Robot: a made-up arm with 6 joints.
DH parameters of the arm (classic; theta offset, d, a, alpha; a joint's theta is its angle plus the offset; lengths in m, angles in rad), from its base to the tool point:
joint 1: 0 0.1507 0 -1.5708
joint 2: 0.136 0 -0.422 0
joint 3: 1.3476 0 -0.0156 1.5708
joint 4: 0 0.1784 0 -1.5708
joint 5: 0 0 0.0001 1.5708
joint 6: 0 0.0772 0 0
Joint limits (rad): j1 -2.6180..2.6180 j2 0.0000..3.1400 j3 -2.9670..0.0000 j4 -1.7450..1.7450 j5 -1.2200..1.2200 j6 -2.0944..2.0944
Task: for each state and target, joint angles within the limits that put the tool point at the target. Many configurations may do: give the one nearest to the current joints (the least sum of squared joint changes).
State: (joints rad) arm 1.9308 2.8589 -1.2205 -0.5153 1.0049 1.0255
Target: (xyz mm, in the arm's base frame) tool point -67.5 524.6 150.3
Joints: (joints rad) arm 1.7615 2.5670 -1.7310 -0.6053 0.8534 1.0255
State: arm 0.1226 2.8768 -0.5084 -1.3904 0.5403 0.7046
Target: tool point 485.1 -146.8 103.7
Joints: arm -0.2159 2.5966 -1.3831 -1.5364 0.5361 0.7046
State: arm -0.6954 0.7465 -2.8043 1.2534 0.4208 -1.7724
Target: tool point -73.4 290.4 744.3
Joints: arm -1.1941 0.9066 -2.7297 1.2613 0.5509 -1.7724
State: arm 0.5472 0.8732 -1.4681 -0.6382 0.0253 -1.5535
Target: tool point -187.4 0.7 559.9
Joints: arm -0.0006 0.4126 -1.0922 -0.6414 -0.0139 -1.5535
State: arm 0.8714 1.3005 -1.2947 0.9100 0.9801 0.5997
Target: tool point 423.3 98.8 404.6
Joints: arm 0.1332 1.9903 -1.5177 0.8929 0.7648 0.5997
